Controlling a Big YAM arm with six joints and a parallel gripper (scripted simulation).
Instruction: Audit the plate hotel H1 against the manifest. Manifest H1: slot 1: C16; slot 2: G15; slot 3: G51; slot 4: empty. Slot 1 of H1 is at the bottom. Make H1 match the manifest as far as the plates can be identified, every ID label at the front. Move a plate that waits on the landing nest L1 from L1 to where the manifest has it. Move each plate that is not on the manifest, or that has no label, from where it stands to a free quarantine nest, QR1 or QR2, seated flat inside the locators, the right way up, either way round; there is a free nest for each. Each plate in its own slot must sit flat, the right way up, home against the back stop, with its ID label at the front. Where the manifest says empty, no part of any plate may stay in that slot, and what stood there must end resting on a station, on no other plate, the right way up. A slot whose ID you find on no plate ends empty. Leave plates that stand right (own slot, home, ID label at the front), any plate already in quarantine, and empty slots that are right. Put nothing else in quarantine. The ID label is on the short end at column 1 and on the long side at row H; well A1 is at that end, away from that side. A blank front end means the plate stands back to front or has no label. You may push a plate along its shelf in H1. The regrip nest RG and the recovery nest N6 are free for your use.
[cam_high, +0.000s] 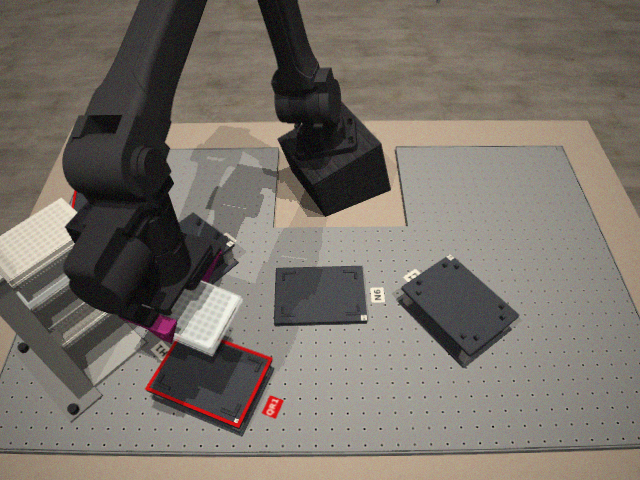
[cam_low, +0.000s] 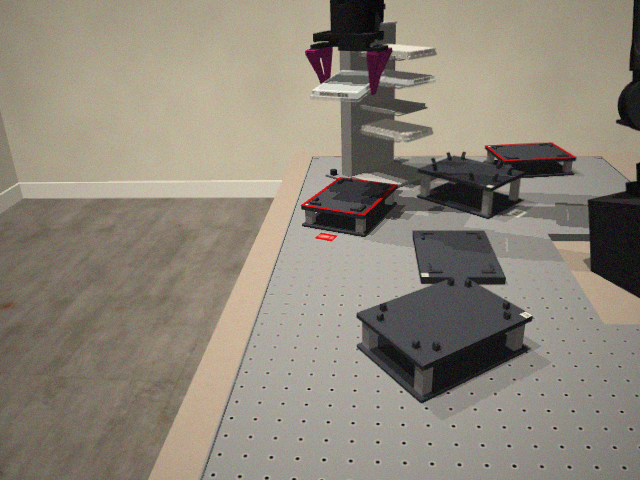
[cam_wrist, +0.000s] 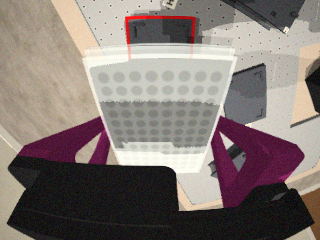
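Now: the quarantine nest QR1 20 cm below my hand. The rest, counted from my hand: plate labelled G51: 9 cm behind, 21 cm to the right, 2 cm below; plate hotel H1: 3 cm behind, 26 cm to the right, 8 cm below; regrip nest: 23 cm behind, 8 cm to the right, 18 cm below.
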